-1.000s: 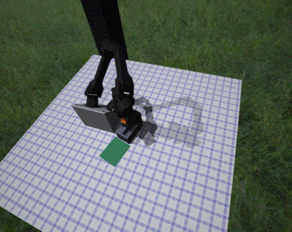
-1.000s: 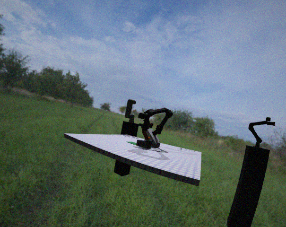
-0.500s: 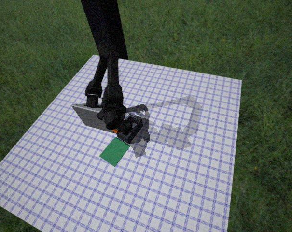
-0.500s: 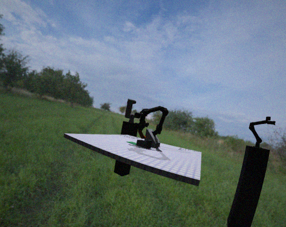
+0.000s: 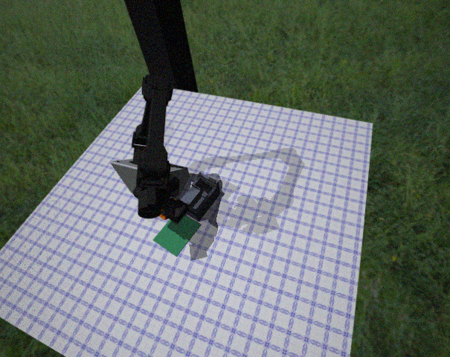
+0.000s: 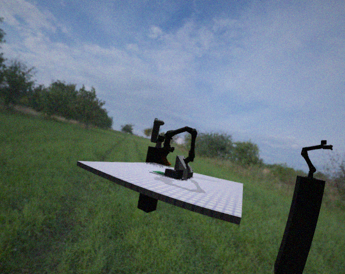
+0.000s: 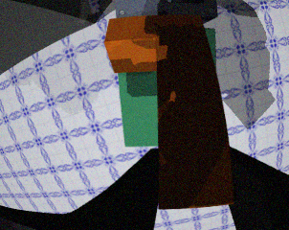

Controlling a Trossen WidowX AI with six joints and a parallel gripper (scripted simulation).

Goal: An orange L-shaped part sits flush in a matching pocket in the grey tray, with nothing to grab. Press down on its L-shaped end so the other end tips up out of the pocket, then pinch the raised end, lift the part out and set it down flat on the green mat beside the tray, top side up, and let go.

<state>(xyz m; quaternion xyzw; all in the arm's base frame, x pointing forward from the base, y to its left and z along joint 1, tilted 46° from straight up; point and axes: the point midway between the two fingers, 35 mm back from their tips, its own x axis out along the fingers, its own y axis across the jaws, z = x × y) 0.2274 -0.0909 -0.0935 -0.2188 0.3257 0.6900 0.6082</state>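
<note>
Now: the green mat 170 mm below my gripper tip. The rest, counted from my gripper tip: orange L-shaped part 30 mm to the left, 30 mm below, 10 mm behind.
</note>
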